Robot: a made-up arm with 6 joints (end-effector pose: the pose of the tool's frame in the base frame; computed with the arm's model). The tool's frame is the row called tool.
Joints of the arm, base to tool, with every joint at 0 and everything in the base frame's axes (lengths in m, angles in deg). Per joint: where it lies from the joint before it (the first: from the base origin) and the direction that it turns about. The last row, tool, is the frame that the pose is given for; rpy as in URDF.
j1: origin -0.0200 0.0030 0.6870 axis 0 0 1
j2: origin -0.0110 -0.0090 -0.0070 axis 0 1 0
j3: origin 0.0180 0.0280 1.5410 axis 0 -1 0
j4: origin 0.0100 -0.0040 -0.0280 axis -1 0 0
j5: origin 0.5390 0.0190 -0.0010 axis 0 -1 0
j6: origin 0.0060 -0.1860 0.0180 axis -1 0 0
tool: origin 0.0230 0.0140 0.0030 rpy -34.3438 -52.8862 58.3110
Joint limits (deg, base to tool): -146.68..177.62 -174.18..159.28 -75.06..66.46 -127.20..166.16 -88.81..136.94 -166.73..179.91
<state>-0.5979 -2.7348 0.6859 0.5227 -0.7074 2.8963</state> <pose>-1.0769 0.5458 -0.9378 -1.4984 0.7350 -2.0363</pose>
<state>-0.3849 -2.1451 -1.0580 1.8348 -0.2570 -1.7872</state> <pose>-1.0652 0.5138 0.4378 -0.9054 -1.9934 0.0824</pose>
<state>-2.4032 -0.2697 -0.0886 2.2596 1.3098 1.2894</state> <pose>-0.0183 -0.1831 2.3458 -0.8800 1.6582 1.7663</pose>
Working (the frame after each row of the table, in the pose's form):
after j1: -0.0200 0.0030 0.6870 0.0000 0.0000 -2.4032
after j2: -0.0179 0.0171 0.6800 -0.3236 -0.1252 -2.3851
after j3: 0.2917 0.2610 2.1701 -0.2175 -0.0841 -2.3950
after j4: 0.2780 0.2540 2.1443 -1.0816 2.4748 -1.2762
after j5: -0.1246 -0.0951 2.2276 -1.2841 1.4308 -0.2775
after j6: -0.0098 -0.1614 2.3595 -2.2616 1.6247 0.7911

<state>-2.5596 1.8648 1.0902 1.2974 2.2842 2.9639</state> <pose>-1.6481 -1.0427 -0.0414 1.7174 -2.2108 -0.3694</pose>
Working (the frame after each row of the table, in the pose's form):
after j1: -0.0200 0.0030 0.6870 0.0000 0.0000 -2.5596
after j2: -0.0158 0.0166 0.6800 2.1846 0.6543 -1.6211
after j3: -1.2281 -0.8147 0.2162 0.9772 0.2927 -2.3957
after j4: -1.2199 -0.8045 0.1892 0.3189 1.5523 -1.6000
after j5: -1.5286 -1.0126 -0.2011 -1.1609 -0.2905 -0.8383
after j6: -1.6530 -1.0260 -0.0622 1.9401 -0.9089 0.4086

